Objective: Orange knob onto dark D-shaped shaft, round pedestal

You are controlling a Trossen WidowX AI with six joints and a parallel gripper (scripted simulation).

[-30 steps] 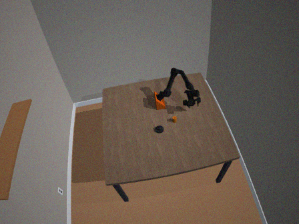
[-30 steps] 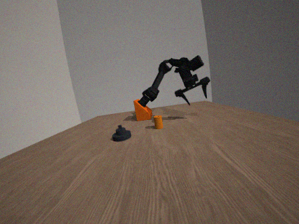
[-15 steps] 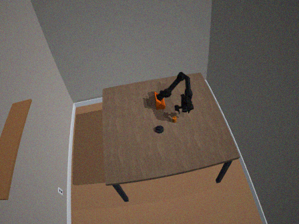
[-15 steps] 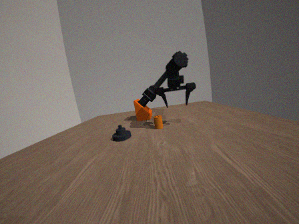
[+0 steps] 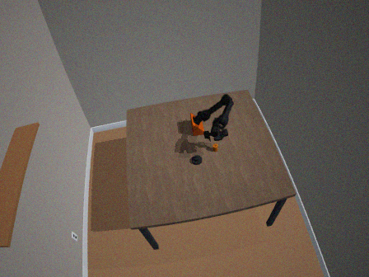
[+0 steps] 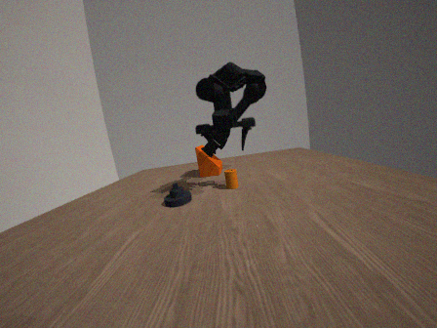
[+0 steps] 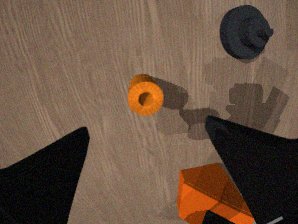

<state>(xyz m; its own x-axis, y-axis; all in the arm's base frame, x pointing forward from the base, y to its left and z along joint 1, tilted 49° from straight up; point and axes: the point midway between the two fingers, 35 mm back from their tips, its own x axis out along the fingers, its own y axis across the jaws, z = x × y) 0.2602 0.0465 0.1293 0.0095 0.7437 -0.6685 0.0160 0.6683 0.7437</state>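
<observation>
The orange knob lies 90 mm below my gripper tip. Also, from my gripper tip: dark round pedestal: 170 mm to the right, 90 mm below, 80 mm ahead.
</observation>
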